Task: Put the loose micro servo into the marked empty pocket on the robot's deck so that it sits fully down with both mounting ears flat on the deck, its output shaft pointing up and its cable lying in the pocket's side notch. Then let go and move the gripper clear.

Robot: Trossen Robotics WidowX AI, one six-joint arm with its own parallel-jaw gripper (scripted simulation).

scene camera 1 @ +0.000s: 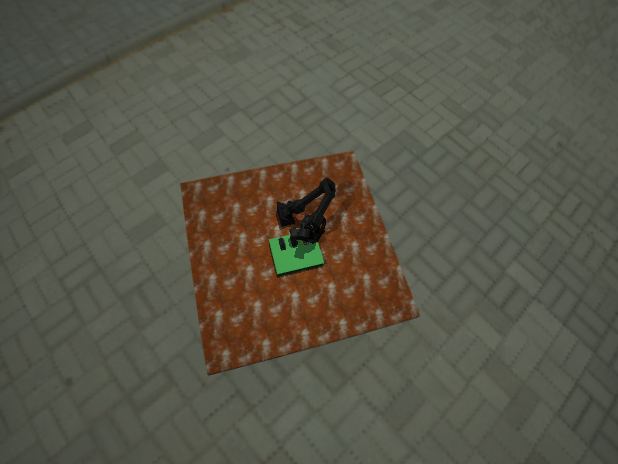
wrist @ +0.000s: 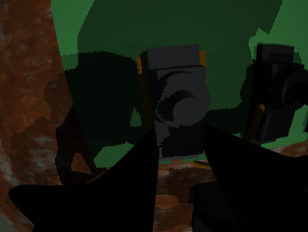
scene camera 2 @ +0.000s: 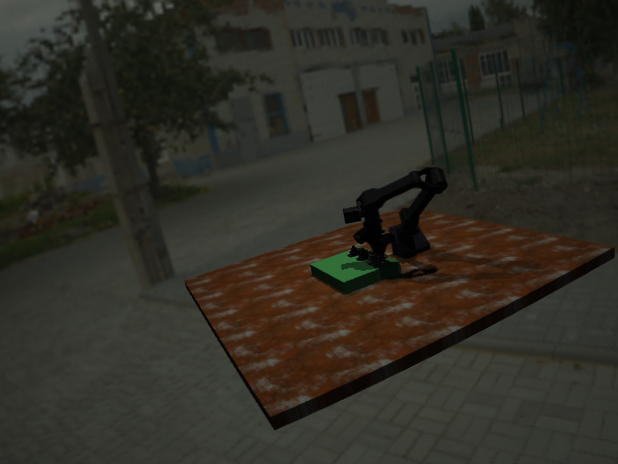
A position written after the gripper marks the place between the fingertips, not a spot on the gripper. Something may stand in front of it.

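Note:
The gripper [scene camera 2: 379, 257] is visible, and the wrist view has it too [wrist: 178, 132]. A green deck is seen at [scene camera 1: 303, 257] and likewise at [wrist: 88, 44].

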